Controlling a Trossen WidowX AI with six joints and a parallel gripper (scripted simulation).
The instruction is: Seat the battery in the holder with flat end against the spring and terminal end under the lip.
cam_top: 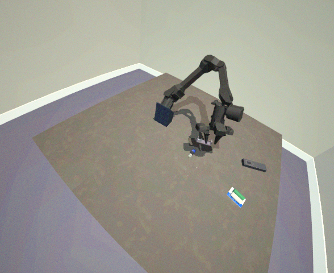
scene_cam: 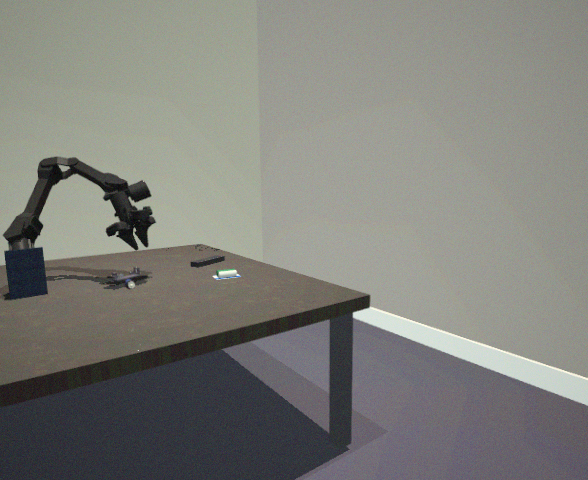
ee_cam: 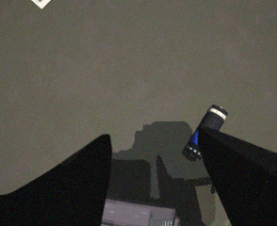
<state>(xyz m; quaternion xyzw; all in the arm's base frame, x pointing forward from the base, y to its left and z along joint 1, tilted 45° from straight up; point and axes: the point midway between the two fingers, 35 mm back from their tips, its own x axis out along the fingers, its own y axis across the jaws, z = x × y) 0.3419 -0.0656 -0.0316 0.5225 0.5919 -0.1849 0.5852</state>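
Right now the battery is 6 cm behind my gripper tip, 3 cm to the right of it and 11 cm below it. The rest, counted from my gripper tip: dark remote-like bar 31 cm ahead, 15 cm to the left, 10 cm below.
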